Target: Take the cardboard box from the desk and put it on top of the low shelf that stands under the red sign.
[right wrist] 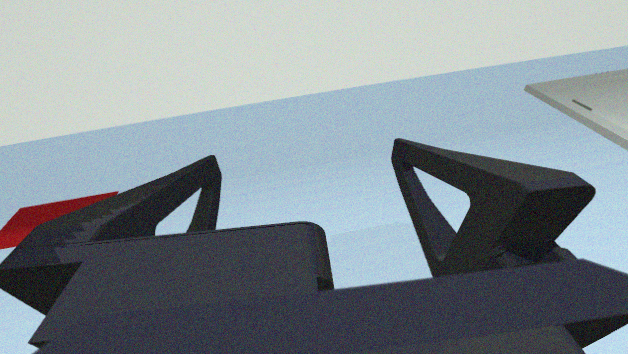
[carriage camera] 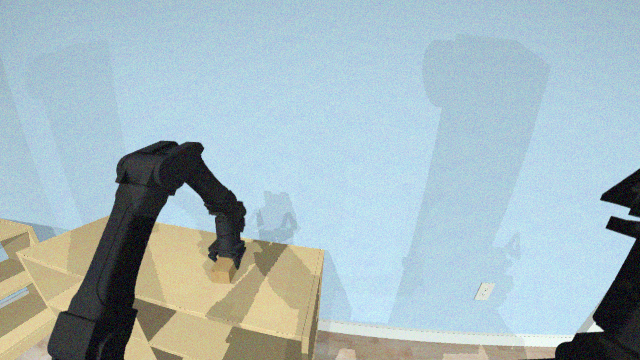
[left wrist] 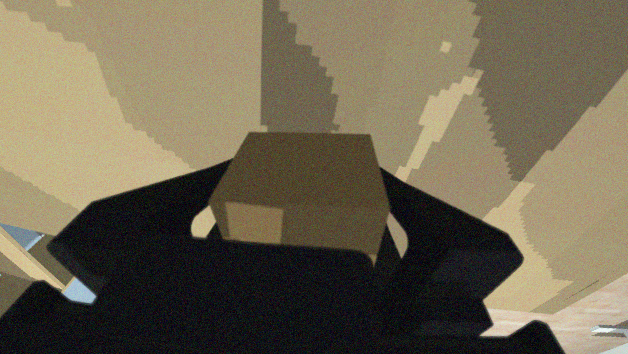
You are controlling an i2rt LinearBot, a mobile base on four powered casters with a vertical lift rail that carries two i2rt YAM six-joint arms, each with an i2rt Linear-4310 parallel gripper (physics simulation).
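Frame: origin at the left arm's base, x ahead, y up, z right, level; millimetres.
Where they show: left gripper, fingertip midpoint: (left wrist: 309, 167); right gripper, fingertip midpoint: (right wrist: 306, 156).
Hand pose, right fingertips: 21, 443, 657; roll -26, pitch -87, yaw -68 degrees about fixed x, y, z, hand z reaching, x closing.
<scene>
Each offset is from my right fingertips to the top centre of the thing, as dx, dy, dz. Level surfaces: height alone.
The cardboard box {+336, -475, -658} (carriage camera: 223, 272) (left wrist: 305, 175) is a small brown block. My left gripper (carriage camera: 225, 261) (left wrist: 309, 167) is shut on it, with one finger on each side. The box is over the top of the low wooden shelf {dy -542} (carriage camera: 175, 250) (left wrist: 175, 75), right of the top's middle in the carriage view. I cannot tell whether its underside touches the top. My right gripper (carriage camera: 604, 211) (right wrist: 306, 156) is open and empty, raised far to the right of the shelf. The red sign {+615, +699, -937} (right wrist: 55, 212) shows partly behind a right finger in the right wrist view. The desk does not show.
Another wooden shelf unit (carriage camera: 19, 290) (left wrist: 32, 262) stands left of the low shelf. The blue wall (carriage camera: 350, 125) rises behind the low shelf, with a white outlet {+551, -695, +502} (carriage camera: 484, 291) low on it. A pale grey panel (right wrist: 595, 95) shows at the right wrist view's right edge.
</scene>
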